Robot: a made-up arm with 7 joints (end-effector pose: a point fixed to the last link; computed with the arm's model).
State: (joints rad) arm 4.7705 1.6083 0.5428 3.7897 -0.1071 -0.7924 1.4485
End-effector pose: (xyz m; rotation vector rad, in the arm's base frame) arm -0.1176 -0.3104 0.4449 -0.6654 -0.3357 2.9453
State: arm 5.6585 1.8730 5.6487 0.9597 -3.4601 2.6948 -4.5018
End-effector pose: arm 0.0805 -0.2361 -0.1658 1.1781 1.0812 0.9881
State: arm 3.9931 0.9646 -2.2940 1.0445 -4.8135 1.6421 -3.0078
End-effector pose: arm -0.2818 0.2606 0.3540 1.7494 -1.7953 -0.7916
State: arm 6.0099 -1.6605 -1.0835 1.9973 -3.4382 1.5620 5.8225
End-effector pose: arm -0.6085 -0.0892 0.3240 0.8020 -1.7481 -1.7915
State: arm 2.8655 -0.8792 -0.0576 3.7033 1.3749 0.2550 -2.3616
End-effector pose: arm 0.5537 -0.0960 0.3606 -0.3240 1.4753 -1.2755
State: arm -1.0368 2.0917 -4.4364 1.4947 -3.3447 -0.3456 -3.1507
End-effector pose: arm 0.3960 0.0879 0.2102 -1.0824 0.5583 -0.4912
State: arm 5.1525 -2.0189 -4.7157 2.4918 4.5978 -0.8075 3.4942
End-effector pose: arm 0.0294 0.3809 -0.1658 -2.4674 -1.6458 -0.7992
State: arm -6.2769 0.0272 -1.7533 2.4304 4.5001 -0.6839 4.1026
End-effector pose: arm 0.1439 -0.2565 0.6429 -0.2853 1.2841 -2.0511
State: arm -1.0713 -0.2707 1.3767 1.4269 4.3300 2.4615 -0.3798
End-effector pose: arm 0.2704 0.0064 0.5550 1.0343 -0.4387 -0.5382
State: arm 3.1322 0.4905 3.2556 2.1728 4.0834 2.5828 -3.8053
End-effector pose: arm -0.0981 -0.1238 0.6606 -1.6505 -2.0647 1.3280
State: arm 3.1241 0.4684 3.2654 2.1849 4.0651 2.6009 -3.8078
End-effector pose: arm -0.0938 -0.1198 0.6606 -1.6650 -2.0445 1.3170
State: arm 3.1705 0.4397 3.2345 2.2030 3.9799 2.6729 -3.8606
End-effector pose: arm -0.0964 -0.1169 0.6531 -1.6895 -2.0191 1.2171
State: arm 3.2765 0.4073 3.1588 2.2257 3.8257 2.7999 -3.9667
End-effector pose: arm -0.1023 -0.1114 0.6376 -1.7272 -1.9979 1.0313
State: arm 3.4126 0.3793 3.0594 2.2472 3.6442 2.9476 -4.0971
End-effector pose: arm -0.1040 -0.1018 0.6182 -1.7730 -1.9958 0.8203
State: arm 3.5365 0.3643 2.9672 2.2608 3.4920 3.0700 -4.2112
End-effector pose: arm -0.1005 -0.0931 0.6012 -1.8107 -2.0142 0.6519
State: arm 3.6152 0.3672 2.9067 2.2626 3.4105 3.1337 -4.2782
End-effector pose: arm -0.0982 -0.0913 0.5913 -1.8214 -2.0373 0.5596
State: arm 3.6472 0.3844 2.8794 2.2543 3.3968 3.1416 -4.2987
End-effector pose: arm -0.1006 -0.0965 0.5885 -1.8039 -2.0529 0.5312
